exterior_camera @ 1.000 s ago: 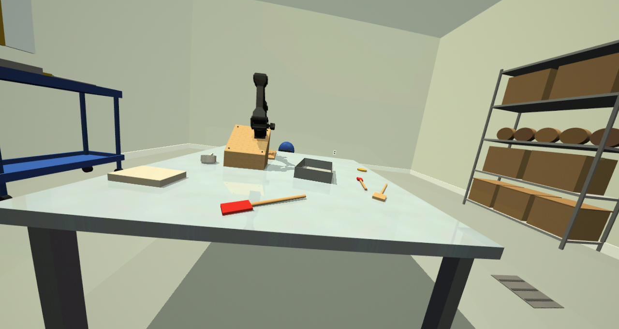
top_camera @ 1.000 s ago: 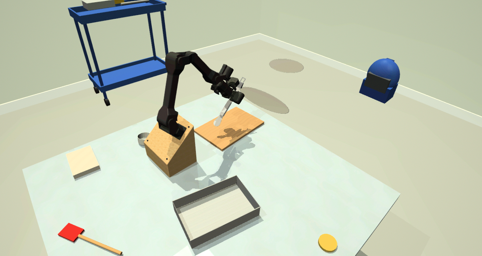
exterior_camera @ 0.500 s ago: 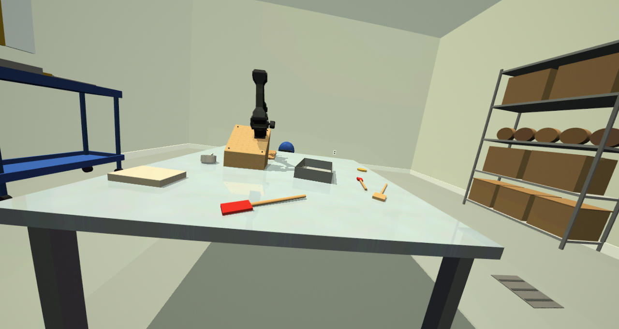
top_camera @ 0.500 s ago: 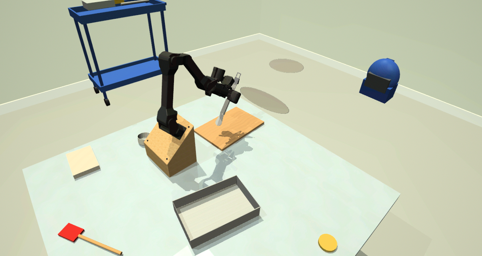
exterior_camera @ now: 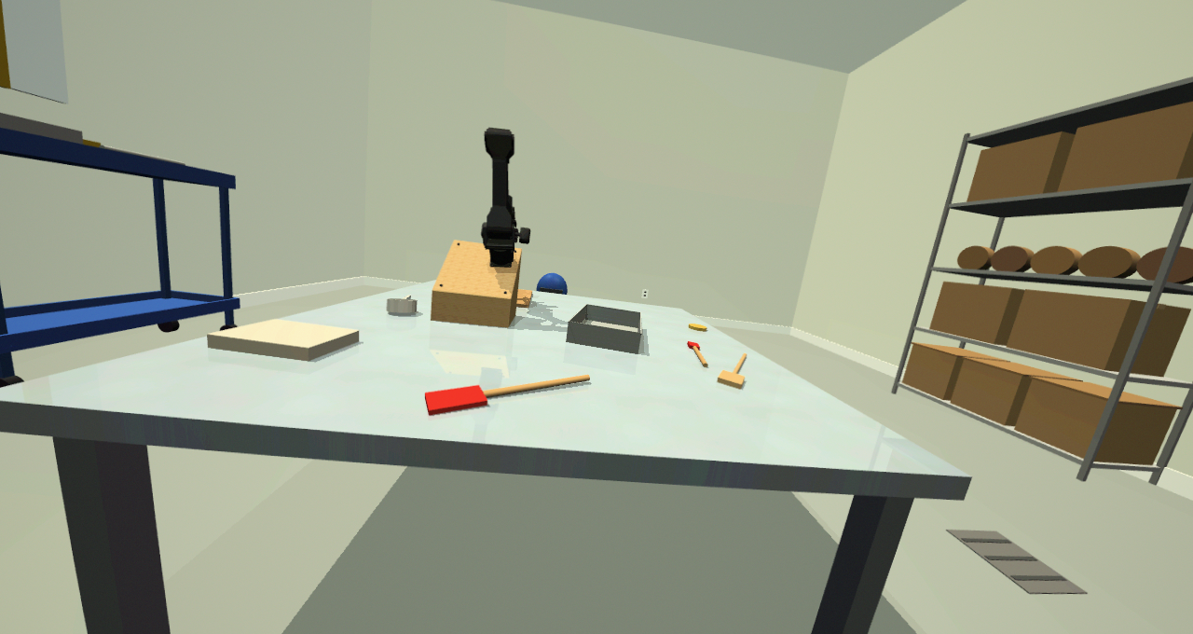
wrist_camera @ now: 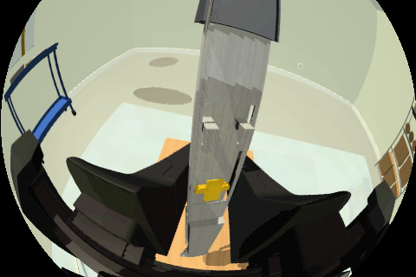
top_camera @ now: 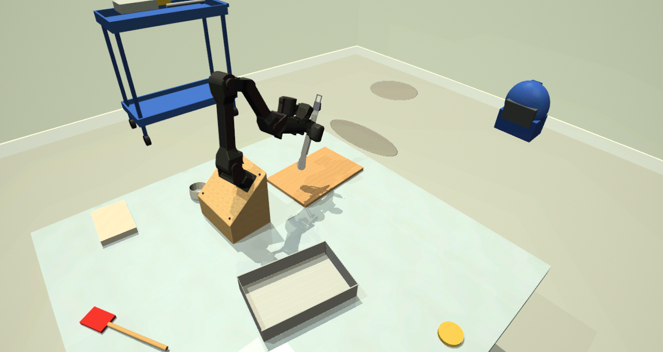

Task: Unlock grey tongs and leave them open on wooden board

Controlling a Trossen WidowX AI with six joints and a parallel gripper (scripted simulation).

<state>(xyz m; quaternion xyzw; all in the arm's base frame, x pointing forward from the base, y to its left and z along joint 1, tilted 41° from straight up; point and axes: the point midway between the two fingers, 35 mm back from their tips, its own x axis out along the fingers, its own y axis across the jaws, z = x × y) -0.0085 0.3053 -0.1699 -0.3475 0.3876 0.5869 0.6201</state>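
Now: gripper tip 24 cm above the wooden board. From my gripper tip the other things lie so: pale slab: 73 cm to the right, 34 cm behind, 23 cm below; then grey roasting tin: 48 cm to the right, 36 cm ahead, 21 cm below; then yellow lock piece: 3 cm to the right, 1 cm above.
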